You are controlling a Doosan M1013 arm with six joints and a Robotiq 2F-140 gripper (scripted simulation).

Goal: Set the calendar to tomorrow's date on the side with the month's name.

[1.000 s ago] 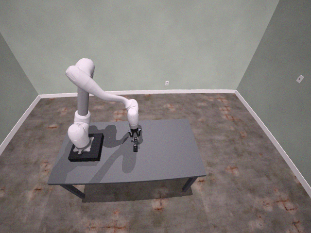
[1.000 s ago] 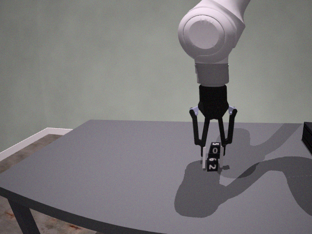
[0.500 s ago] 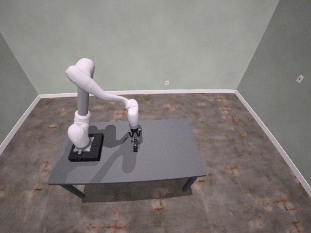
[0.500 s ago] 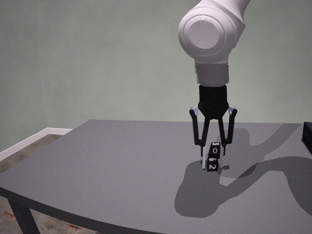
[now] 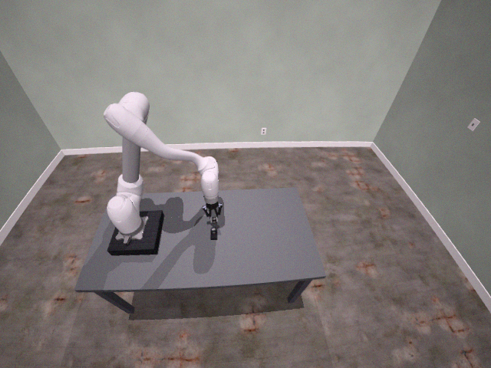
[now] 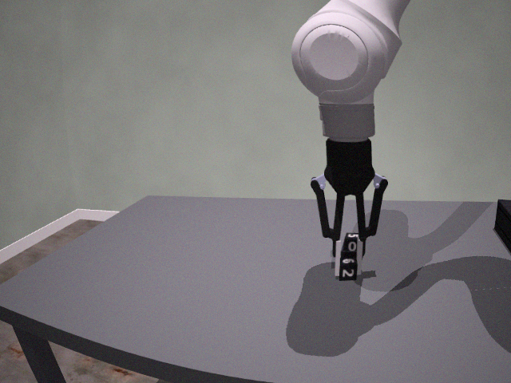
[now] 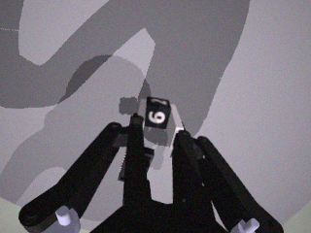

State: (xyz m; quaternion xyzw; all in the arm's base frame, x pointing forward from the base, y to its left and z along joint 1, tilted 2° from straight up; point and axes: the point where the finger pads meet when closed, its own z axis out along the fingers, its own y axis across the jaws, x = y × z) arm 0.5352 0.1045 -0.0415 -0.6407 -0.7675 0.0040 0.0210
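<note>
The black number cube is 3 cm below my hand. Round my hand: tray 11 cm to the right, 3 cm below.
</note>
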